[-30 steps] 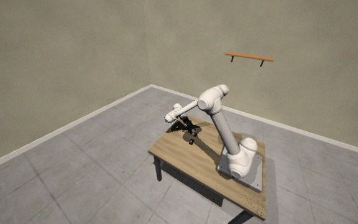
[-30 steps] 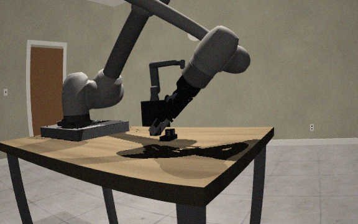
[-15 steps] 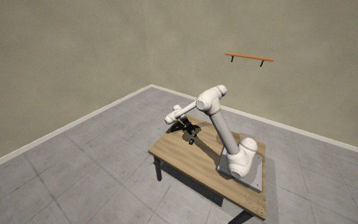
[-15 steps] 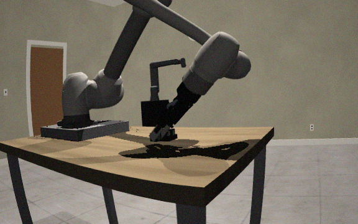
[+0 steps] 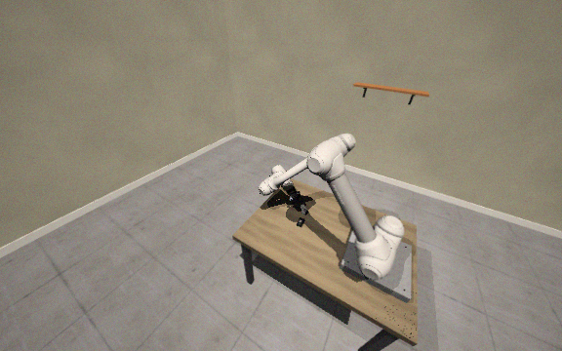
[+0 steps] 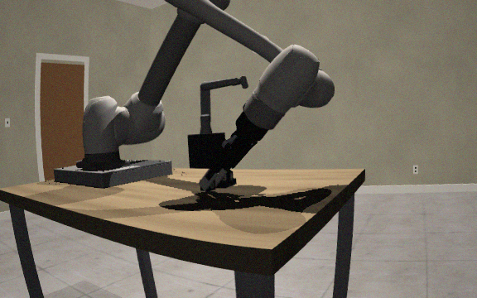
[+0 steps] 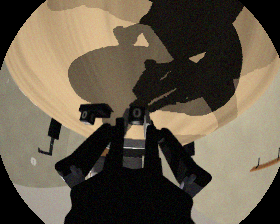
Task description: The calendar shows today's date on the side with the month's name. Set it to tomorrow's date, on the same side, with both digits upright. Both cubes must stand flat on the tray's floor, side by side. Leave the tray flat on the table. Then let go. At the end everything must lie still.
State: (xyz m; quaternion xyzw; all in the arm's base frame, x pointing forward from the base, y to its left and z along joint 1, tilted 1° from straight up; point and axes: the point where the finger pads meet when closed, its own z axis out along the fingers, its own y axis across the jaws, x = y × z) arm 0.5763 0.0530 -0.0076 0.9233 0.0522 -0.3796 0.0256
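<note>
The dark cube lies 2 cm behind my hand and 2 cm below it. From my hand the other things lie so: dark calendar tray 6 cm behind, 10 cm to the left, 3 cm below.
</note>
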